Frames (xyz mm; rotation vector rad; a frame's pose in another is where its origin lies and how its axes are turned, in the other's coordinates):
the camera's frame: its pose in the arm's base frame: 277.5 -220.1 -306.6 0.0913 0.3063 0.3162
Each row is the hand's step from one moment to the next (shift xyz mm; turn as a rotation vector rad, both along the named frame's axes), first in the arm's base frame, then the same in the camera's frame.
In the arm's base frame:
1: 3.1 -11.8 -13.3 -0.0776 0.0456 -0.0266
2: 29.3 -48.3 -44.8 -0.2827 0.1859 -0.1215
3: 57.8 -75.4 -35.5 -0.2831 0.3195 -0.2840
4: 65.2 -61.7 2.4 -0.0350 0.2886 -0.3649
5: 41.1 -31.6 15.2 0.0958 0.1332 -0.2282
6: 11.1 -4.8 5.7 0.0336 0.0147 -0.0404
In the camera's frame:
1: 2.8 -13.9 -11.2 -0.0481 0.0622 -0.0512
2: 23.7 -60.4 -31.5 -0.1621 0.2420 -0.2107
3: 38.2 -93.1 -12.7 -0.0740 0.3465 -0.3706
4: 38.6 -77.1 25.0 0.1634 0.2339 -0.3692
5: 22.8 -39.8 28.5 0.1935 0.0671 -0.1924
6: 6.9 -7.0 9.1 0.0465 -0.0014 -0.0285

